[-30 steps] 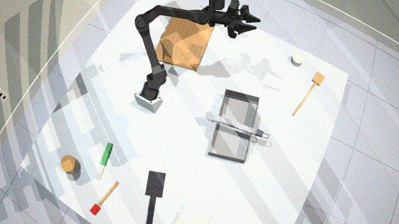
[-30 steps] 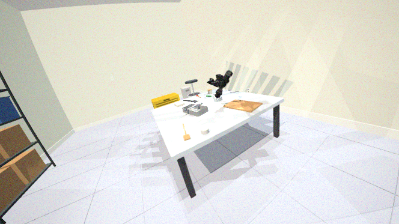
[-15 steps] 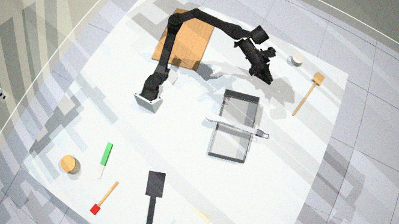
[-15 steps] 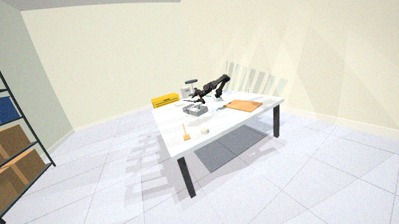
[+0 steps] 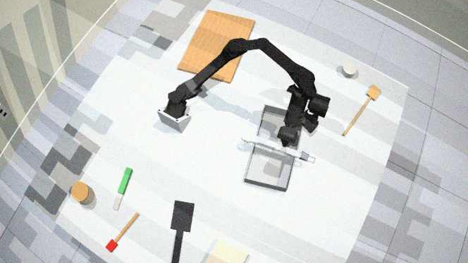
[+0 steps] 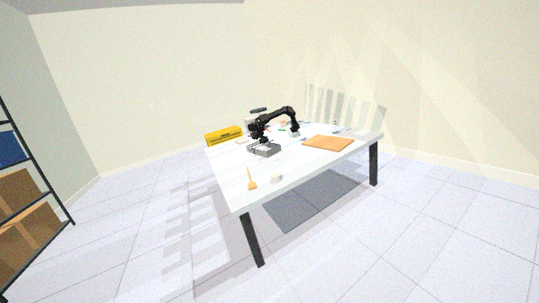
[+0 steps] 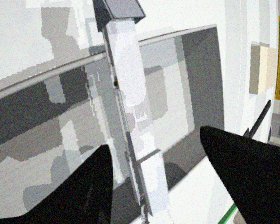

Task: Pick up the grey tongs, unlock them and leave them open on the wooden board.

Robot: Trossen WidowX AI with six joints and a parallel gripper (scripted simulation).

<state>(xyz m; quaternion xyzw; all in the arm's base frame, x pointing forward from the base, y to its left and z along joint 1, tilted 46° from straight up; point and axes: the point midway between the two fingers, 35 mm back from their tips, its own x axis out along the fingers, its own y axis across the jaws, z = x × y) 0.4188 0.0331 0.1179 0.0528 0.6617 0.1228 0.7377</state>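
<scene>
My gripper tip is now 7 cm above the grey roasting tin, 3 cm past it and 1 cm to the left of it. The rest, counted from my gripper tip: black spatula 48 cm to the right, 17 cm behind, 10 cm below; then white cylinder 48 cm to the left, 10 cm ahead, 8 cm below; then beige block 50 cm to the right, 9 cm below, 2 cm ahead.
</scene>
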